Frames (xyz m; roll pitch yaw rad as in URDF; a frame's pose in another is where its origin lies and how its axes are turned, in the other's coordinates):
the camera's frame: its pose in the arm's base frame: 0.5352 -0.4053 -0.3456 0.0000 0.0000 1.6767
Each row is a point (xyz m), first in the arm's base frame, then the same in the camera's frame.
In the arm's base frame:
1: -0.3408 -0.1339 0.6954
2: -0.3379 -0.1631 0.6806
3: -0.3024 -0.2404 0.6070
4: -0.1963 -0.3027 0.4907
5: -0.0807 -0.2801 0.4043
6: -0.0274 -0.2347 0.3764
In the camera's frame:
1: 0.3625 0.8424 1.0410
2: 0.3331 0.8426 1.0262
3: 0.2525 0.8155 0.9526
4: 0.1793 0.7166 0.8363
5: 0.1896 0.5992 0.7499
6: 0.2291 0.5414 0.7220

